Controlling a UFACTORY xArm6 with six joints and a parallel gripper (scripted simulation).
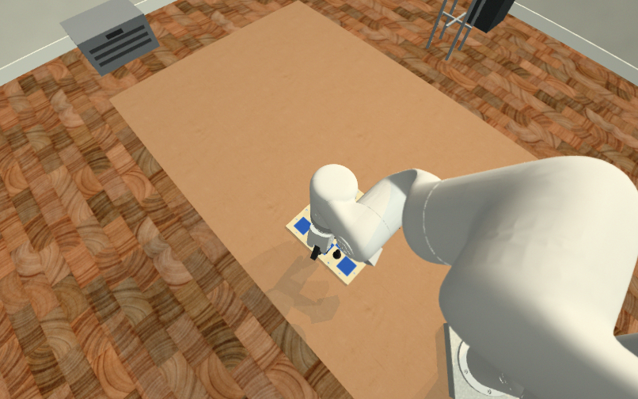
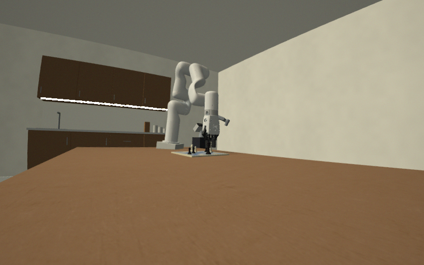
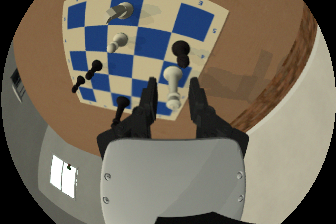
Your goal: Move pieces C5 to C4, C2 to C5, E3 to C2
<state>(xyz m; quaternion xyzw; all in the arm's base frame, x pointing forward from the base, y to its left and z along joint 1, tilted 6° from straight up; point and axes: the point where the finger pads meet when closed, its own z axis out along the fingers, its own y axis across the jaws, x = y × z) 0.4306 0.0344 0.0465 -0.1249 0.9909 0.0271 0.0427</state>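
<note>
Now: the white chess piece 1 cm below my hand. From my hand the other things lie so: white pawn (4 cm behind, 7 cm to the right, 3 cm below); then blue-and-cream chessboard (7 cm to the right, 5 cm below); then black pawn (4 cm behind, 2 cm below).
</note>
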